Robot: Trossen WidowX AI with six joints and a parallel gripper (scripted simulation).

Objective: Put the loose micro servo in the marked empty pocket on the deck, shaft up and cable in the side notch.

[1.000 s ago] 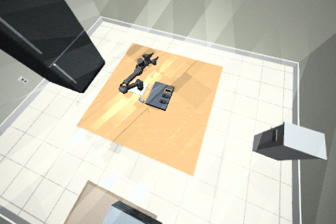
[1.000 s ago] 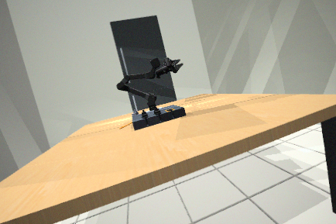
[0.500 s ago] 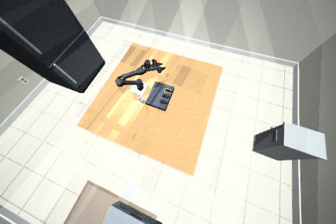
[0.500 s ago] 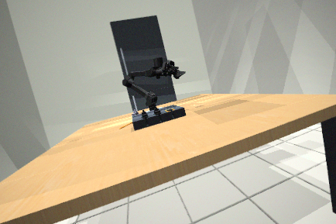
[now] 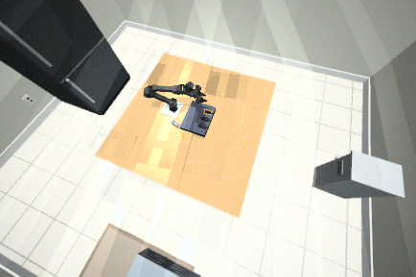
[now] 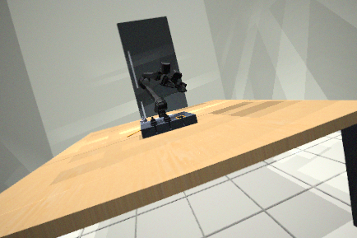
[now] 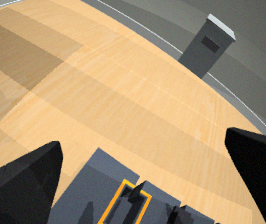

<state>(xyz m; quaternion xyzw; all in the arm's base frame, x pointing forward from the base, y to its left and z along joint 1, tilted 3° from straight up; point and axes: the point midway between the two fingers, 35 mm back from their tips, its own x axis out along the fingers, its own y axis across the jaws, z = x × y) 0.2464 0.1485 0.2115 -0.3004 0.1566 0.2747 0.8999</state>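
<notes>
My gripper tip is now 17 cm above the dark robot deck, 14 cm to the left of it and 6 cm past it.
</notes>
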